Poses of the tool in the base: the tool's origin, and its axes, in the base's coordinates. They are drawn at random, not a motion.
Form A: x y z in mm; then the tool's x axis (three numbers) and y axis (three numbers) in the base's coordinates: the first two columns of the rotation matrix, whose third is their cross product.
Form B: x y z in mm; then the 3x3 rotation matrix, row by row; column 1 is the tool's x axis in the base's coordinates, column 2 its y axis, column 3 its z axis. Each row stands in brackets. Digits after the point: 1 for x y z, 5 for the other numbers.
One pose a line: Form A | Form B
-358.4 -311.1 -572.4 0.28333 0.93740 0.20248 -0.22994 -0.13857 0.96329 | [-358.4 -311.1 -572.4], [[0.28333 -0.22994 0.93105], [0.93740 -0.13857 -0.31949], [0.20248 0.96329 0.17628]]
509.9 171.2 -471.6 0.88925 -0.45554 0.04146 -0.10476 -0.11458 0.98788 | [509.9 171.2 -471.6], [[0.88925 -0.10476 -0.44527], [-0.45554 -0.11458 -0.88282], [0.04146 0.98788 -0.14961]]
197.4 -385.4 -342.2 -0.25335 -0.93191 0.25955 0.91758 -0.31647 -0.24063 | [197.4 -385.4 -342.2], [[-0.25335 0.91758 0.30639], [-0.93191 -0.31647 0.17719], [0.25955 -0.24063 0.93528]]
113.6 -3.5 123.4 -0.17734 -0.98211 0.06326 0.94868 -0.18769 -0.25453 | [113.6 -3.5 123.4], [[-0.17734 0.94868 0.26185], [-0.98211 -0.18769 0.01488], [0.06326 -0.25453 0.96499]]
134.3 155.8 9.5 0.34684 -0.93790 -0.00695 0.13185 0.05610 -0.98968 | [134.3 155.8 9.5], [[0.34684 0.13185 0.92861], [-0.93790 0.05610 0.34234], [-0.00695 -0.98968 0.14312]]
